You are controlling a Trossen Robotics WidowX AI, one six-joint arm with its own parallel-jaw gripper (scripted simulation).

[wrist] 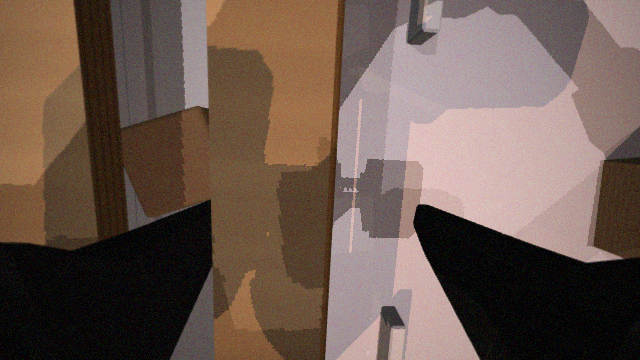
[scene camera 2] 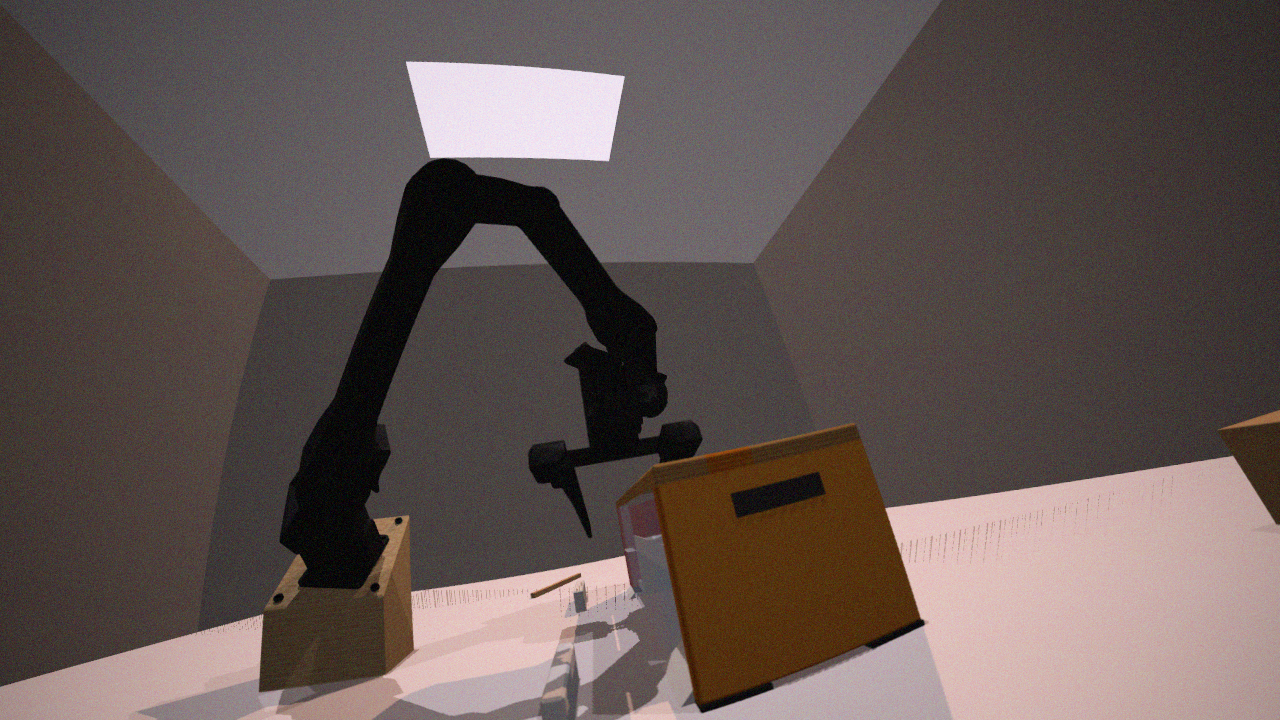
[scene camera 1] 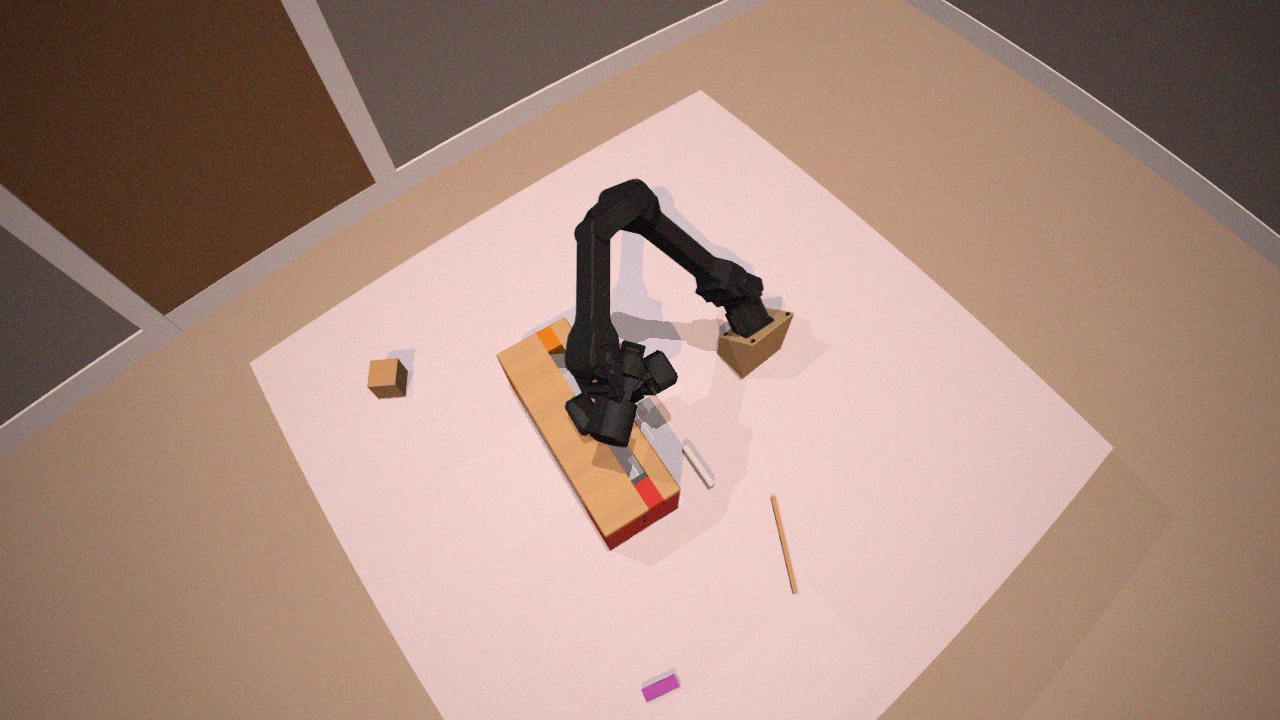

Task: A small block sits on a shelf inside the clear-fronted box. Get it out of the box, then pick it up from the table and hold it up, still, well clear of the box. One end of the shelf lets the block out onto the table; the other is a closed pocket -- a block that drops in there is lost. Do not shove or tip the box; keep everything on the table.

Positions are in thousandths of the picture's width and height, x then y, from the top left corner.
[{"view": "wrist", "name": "gripper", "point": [507, 588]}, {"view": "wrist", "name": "block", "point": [262, 443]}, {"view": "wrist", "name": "wooden box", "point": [426, 232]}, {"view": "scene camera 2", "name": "gripper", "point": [493, 735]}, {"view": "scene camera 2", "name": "wooden box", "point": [588, 784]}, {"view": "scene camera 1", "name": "gripper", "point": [484, 560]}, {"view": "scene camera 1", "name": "wooden box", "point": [488, 681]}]
